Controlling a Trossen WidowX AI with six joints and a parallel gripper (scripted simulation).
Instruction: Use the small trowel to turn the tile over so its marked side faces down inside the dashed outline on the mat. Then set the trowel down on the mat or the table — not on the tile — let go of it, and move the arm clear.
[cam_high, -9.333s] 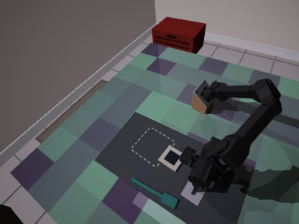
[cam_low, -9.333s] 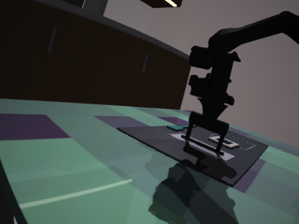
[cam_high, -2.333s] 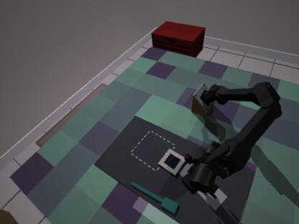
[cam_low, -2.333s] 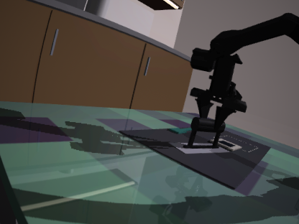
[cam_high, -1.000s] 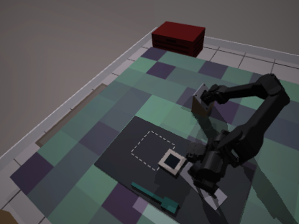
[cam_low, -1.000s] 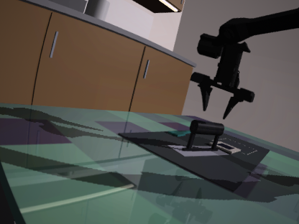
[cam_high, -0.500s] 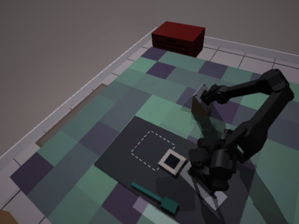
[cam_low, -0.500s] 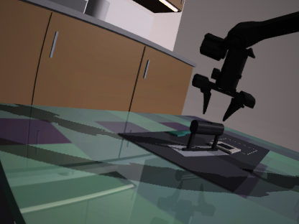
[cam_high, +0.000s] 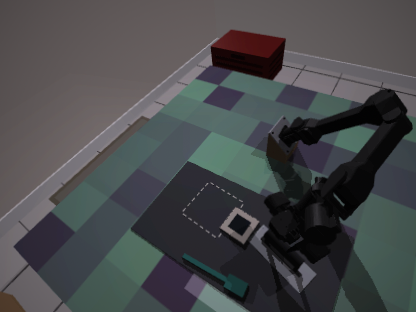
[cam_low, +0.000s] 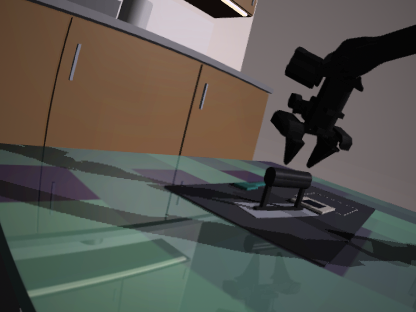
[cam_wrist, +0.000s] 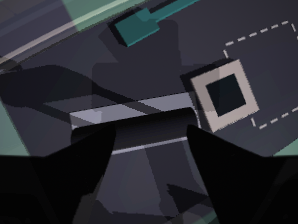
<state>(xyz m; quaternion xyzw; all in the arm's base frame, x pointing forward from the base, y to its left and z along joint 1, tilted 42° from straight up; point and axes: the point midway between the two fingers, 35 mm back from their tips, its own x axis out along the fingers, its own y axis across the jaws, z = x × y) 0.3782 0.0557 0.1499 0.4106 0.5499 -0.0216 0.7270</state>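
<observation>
Now: gripper tip 2 cm past the tile, 14 cm to the left of it and 10 cm above it. From my gripper tip the other things lie so: dark mat 1 cm ahead, 13 cm to the right, 12 cm below; teal trowel 14 cm ahead, 11 cm to the right, 10 cm below.
</observation>
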